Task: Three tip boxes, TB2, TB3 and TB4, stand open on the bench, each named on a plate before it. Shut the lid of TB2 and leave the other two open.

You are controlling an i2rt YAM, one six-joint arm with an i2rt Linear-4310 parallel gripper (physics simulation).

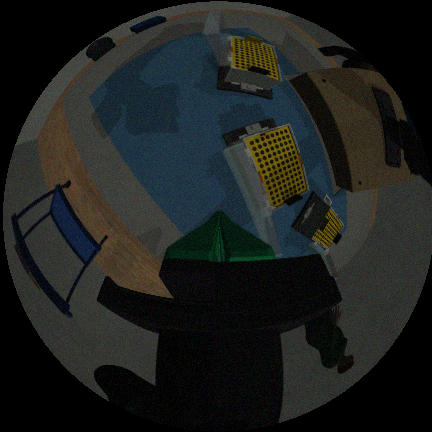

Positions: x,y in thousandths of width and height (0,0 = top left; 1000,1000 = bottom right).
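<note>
There's a clear lid (547,358) here, plus a blue mat (376,256), and the gripper (506,501) is in the picture as well.
</note>
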